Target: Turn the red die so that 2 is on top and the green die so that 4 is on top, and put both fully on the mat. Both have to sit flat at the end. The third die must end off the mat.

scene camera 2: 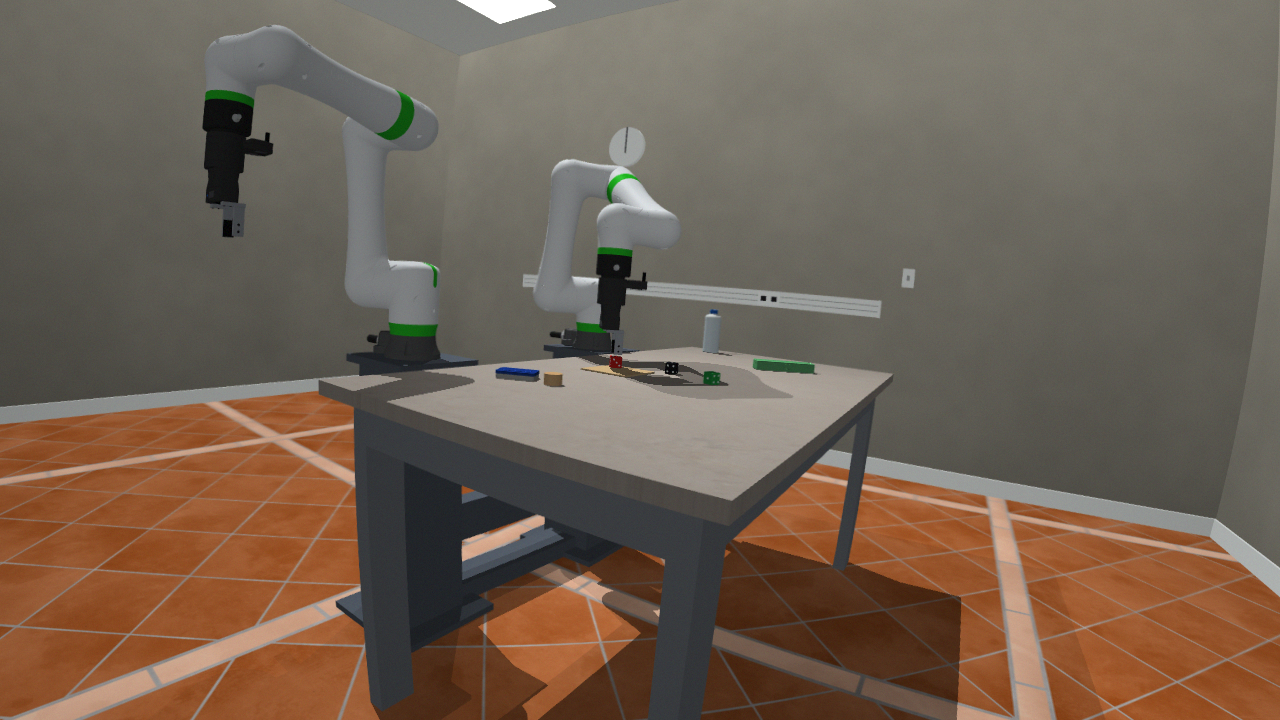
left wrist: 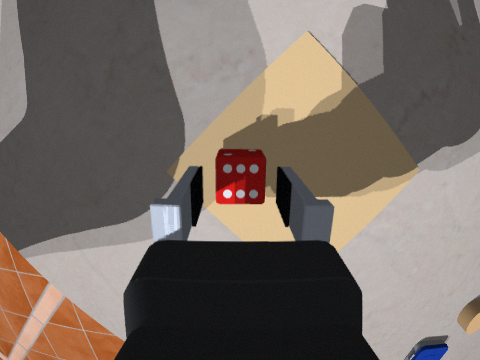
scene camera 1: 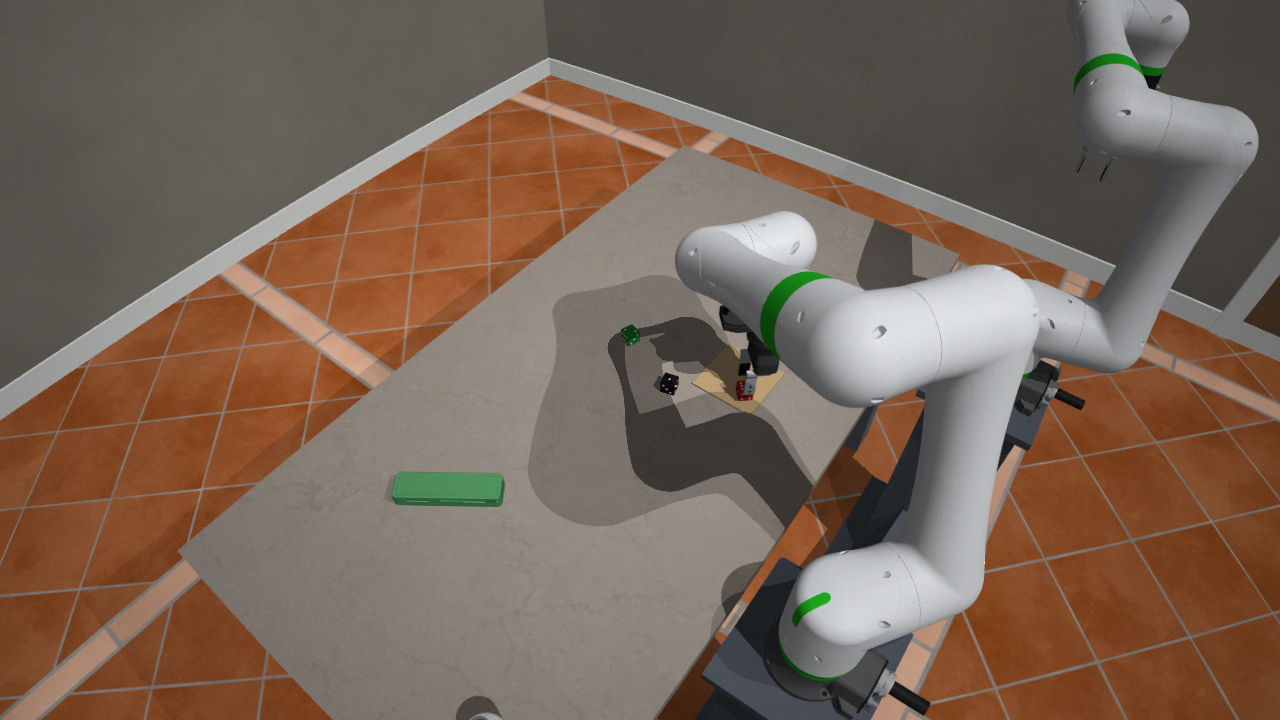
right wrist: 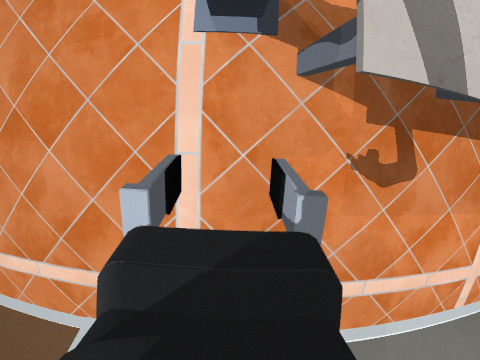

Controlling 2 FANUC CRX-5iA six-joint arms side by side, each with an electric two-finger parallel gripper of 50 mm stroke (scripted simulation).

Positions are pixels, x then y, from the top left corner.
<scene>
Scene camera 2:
left gripper: 616, 353
right gripper: 232, 236
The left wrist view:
left gripper: 239, 184
tan mat: 304, 111
red die: 240, 173
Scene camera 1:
left gripper: 745, 383
tan mat: 719, 379
green box: 410, 488
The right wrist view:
right gripper: 225, 175
</scene>
